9 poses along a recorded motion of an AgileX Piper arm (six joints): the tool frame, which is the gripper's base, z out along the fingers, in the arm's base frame.
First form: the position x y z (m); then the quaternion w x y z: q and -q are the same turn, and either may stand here.
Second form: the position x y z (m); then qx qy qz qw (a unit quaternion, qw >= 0). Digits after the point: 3 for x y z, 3 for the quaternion.
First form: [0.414, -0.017, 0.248, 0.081, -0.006, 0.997, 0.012]
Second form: [0.414, -0.017, 0.248, -0.006, 0.997, 0.012, 0.081]
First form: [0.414, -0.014, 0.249, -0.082, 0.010, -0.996, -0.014]
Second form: [0.414, -0.014, 0.249, -0.010, 0.996, 0.014, 0.082]
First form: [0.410, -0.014, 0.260, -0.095, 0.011, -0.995, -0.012]
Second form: [0.410, -0.014, 0.260, -0.011, 0.995, 0.012, 0.095]
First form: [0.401, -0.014, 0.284, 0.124, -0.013, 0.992, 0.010]
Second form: [0.401, -0.014, 0.284, -0.013, 0.992, 0.010, 0.124]
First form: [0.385, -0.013, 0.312, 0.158, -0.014, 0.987, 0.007]
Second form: [0.385, -0.013, 0.312, -0.014, 0.987, 0.007, 0.158]
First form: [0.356, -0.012, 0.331, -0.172, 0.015, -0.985, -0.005]
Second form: [0.356, -0.012, 0.331, -0.015, 0.985, 0.005, 0.172]
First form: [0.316, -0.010, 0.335, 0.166, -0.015, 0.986, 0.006]
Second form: [0.316, -0.010, 0.335, -0.015, 0.986, 0.006, 0.166]
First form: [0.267, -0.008, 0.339, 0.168, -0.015, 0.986, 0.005]
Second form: [0.267, -0.008, 0.339, -0.015, 0.986, 0.005, 0.168]
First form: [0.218, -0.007, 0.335, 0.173, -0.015, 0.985, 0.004]
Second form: [0.218, -0.007, 0.335, -0.015, 0.985, 0.004, 0.173]
